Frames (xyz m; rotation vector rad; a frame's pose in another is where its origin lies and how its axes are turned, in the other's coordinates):
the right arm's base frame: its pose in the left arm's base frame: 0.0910 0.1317 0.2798 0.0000 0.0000 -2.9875
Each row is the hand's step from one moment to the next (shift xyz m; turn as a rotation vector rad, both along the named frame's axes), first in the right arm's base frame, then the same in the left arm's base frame.
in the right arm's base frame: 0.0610 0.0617 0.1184 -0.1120 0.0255 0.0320
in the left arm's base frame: -0.0508 -0.0703 0.1184 0.1146 -0.0080 0.0320
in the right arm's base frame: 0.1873 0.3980 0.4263 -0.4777 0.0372 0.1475
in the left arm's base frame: -0.1240 -0.4220 0.4263 0.4777 0.0366 0.1475
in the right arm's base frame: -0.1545 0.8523 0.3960 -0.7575 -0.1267 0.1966
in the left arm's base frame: 0.2835 -0.8185 0.3960 0.7291 0.2415 0.1966
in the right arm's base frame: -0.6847 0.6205 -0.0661 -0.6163 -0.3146 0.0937
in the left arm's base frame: 0.7718 -0.5081 -0.0661 0.5607 0.4055 0.0937
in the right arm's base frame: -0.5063 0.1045 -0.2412 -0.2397 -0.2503 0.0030
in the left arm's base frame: 0.5163 -0.0256 -0.2412 0.1984 0.2841 0.0030
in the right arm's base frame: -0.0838 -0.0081 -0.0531 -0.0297 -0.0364 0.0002
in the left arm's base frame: 0.0816 0.0209 -0.0531 0.0238 0.0405 0.0002
